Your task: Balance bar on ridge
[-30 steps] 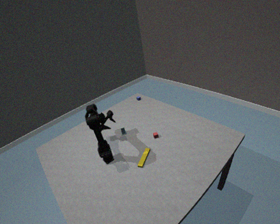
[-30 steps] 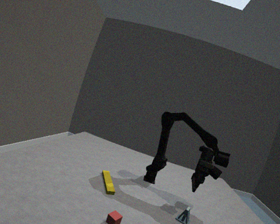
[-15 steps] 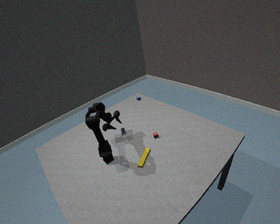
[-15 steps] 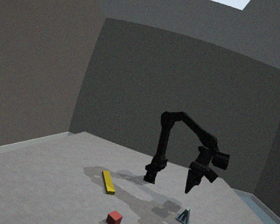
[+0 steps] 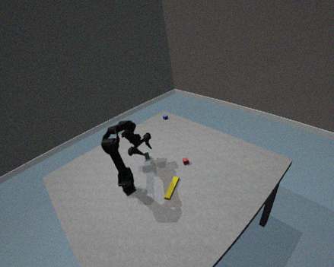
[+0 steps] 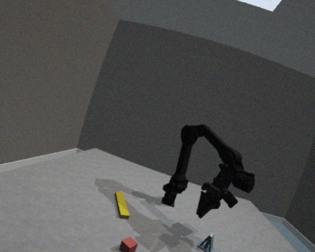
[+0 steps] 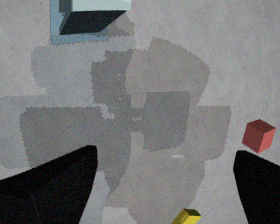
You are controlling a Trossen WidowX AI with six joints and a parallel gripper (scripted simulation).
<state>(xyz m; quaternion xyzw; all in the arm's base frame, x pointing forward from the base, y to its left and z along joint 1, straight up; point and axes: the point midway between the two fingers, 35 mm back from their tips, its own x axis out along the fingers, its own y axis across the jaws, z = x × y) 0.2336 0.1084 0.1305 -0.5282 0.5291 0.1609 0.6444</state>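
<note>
Now: the yellow bar 280 mm to the right of my gripper tip, 90 mm below it and 60 mm behind it. The rest, counted from my gripper tip: red cube (190 mm to the right, 150 mm ahead, 80 mm below); then blue cube (490 mm ahead, 400 mm to the left, 80 mm below).
</note>
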